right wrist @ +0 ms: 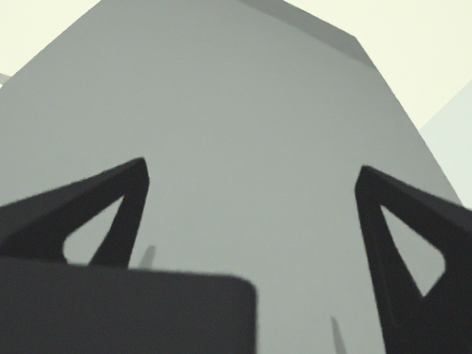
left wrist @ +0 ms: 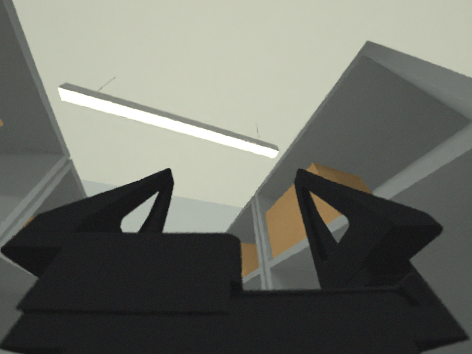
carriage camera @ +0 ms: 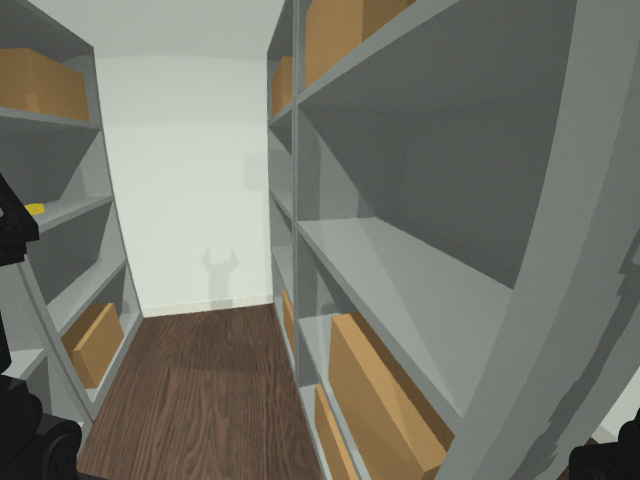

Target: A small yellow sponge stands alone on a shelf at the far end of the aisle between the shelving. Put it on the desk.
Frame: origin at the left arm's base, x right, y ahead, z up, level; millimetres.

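Seen in the pictures: left gripper, fingertip midpoint: [left wrist: 234, 175]; right gripper, fingertip midpoint: [right wrist: 251, 173].
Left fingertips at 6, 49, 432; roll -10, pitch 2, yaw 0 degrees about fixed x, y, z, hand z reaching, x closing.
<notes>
A point is followed by its place in that frame, as x, y, z.
The small yellow sponge [carriage camera: 35, 209] @[-1136, 897, 167] lies on a middle shelf of the left shelving in the carriage view, near the left edge, partly covered by a black part of my left arm. My left gripper [left wrist: 234, 175] @[6, 49, 432] is open and empty and points up toward the ceiling, well apart from the sponge. My right gripper [right wrist: 251, 173] @[653, 42, 439] is open and empty, in front of the grey end panel of the right shelving. The desk does not show in these views.
The left shelving [carriage camera: 117, 227] @[-1127, 1397, -78] and the right shelving [carriage camera: 295, 248] @[189, 893, 23] flank a wooden floor [carriage camera: 206, 392] @[-321, 842, -847] that runs to a white wall [carriage camera: 180, 180] @[-710, 1598, 213]. The right shelving's end panel [carriage camera: 547, 289] @[488, 57, 326] [right wrist: 250, 125] @[658, 104, 555] stands close on the right. Cardboard boxes [carriage camera: 62, 93] @[-1032, 1090, 724] [carriage camera: 382, 392] @[445, 271, -43] sit on several shelves.
</notes>
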